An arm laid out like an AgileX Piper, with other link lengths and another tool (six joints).
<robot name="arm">
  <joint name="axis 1" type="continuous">
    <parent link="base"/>
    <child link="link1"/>
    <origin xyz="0 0 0.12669" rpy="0 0 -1.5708"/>
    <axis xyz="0 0 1"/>
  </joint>
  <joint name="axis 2" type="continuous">
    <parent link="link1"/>
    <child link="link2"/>
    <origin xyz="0 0 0" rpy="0 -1.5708 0"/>
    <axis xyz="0 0 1"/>
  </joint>
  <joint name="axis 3" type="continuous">
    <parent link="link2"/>
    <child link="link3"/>
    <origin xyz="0.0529 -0.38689 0" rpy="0 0 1.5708"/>
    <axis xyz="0 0 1"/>
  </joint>
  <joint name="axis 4" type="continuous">
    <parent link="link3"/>
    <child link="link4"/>
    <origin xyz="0.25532 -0.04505 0" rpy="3.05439 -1.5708 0"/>
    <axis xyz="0 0 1"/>
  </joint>
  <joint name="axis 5" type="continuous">
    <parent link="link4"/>
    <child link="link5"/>
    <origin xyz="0 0 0" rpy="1.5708 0 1.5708"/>
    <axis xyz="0 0 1"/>
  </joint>
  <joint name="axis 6" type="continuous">
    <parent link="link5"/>
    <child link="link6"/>
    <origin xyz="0 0.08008 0" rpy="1.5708 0 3.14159"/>
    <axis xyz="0 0 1"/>
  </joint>
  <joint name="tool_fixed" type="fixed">
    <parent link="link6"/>
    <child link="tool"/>
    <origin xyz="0.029 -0.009 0.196" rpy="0.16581 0 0.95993"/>
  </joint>
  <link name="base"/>
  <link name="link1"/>
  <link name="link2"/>
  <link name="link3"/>
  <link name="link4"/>
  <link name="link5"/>
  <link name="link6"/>
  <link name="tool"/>
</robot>
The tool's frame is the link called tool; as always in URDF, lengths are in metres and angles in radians. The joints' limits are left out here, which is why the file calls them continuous.
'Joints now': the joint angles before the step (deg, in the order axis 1, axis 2, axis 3, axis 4, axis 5, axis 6). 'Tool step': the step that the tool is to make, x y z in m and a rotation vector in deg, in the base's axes. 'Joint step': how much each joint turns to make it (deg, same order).
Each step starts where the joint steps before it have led.
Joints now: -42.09, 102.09, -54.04, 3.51, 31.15, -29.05
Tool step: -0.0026, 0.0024, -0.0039, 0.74, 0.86, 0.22
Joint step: -0.01, 0.50, -0.01, 0.00, 0.66, -0.20
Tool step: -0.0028, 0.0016, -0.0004, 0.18, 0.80, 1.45
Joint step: 0.01, -0.02, 0.00, -0.14, 0.78, -1.36
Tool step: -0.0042, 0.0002, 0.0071, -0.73, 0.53, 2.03
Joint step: 0.00, -1.16, 0.00, -0.78, 1.11, -1.50
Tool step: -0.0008, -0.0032, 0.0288, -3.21, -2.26, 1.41
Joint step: -0.03, -4.35, -0.01, -0.82, 0.55, -0.93
